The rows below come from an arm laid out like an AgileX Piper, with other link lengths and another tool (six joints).
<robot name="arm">
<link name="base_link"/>
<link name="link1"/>
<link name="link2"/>
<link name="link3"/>
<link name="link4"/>
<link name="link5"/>
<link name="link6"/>
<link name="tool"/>
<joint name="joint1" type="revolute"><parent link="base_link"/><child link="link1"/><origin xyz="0.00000 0.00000 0.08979" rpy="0.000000 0.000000 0.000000"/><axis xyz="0 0 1"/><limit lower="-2.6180" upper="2.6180"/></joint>
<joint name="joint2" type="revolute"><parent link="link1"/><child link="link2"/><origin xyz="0.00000 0.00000 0.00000" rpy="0.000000 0.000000 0.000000"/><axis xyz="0 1 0"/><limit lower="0.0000" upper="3.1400"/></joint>
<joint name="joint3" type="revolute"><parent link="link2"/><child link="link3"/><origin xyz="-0.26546 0.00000 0.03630" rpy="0.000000 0.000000 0.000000"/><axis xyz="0 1 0"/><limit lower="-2.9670" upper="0.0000"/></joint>
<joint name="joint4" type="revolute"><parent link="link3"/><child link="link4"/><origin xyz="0.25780 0.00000 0.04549" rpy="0.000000 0.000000 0.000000"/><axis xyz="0.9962 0 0.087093"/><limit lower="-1.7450" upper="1.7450"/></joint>
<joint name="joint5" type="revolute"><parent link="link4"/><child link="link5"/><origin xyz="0.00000 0.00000 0.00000" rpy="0.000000 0.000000 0.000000"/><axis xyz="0 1 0"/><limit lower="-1.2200" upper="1.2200"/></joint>
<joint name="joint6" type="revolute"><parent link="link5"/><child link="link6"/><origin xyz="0.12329 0.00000 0.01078" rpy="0.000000 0.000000 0.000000"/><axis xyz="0.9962 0 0.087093"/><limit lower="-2.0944" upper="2.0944"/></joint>
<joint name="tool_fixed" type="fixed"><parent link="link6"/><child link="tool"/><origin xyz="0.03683 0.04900 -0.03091" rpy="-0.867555 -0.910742 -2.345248"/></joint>
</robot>
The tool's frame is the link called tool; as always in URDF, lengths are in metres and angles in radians.
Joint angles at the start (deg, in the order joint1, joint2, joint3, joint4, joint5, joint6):
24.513 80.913 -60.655 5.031 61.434 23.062
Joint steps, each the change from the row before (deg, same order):
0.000 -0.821 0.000 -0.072 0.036 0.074
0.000 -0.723 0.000 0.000 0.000 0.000
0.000 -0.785 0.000 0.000 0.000 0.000
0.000 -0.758 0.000 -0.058 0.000 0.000
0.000 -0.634 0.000 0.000 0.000 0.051
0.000 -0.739 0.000 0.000 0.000 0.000
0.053 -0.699 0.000 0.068 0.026 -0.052
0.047 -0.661 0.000 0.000 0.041 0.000
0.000 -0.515 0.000 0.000 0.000 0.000
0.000 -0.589 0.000 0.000 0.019 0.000
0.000 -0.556 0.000 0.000 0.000 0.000
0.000 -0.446 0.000 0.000 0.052 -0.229
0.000 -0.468 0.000 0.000 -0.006 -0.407
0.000 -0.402 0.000 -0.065 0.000 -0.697
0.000 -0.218 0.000 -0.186 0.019 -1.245
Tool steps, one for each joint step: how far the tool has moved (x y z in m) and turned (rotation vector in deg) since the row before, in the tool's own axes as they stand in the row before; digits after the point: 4 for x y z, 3 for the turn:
0.0012 0.0000 -0.0038 0.559 0.514 0.190
0.0010 -0.0001 -0.0035 0.561 0.429 0.156
0.0011 -0.0001 -0.0038 0.609 0.465 0.170
0.0012 0.0000 -0.0035 0.568 0.489 0.127
0.0009 -0.0001 -0.0030 0.473 0.376 0.185
0.0011 -0.0001 -0.0035 0.573 0.438 0.161
0.0006 -0.0002 -0.0036 0.590 0.336 0.095
0.0007 -0.0001 -0.0033 0.505 0.352 0.092
0.0007 -0.0001 -0.0025 0.399 0.305 0.111
0.0008 0.0000 -0.0028 0.443 0.337 0.122
0.0008 -0.0001 -0.0027 0.431 0.330 0.120
0.0005 0.0003 -0.0022 0.390 0.232 -0.132
0.0005 0.0003 -0.0023 0.511 0.284 -0.278
0.0003 0.0007 -0.0019 0.534 0.288 -0.607
0.0000 0.0015 -0.0010 0.529 0.247 -1.242

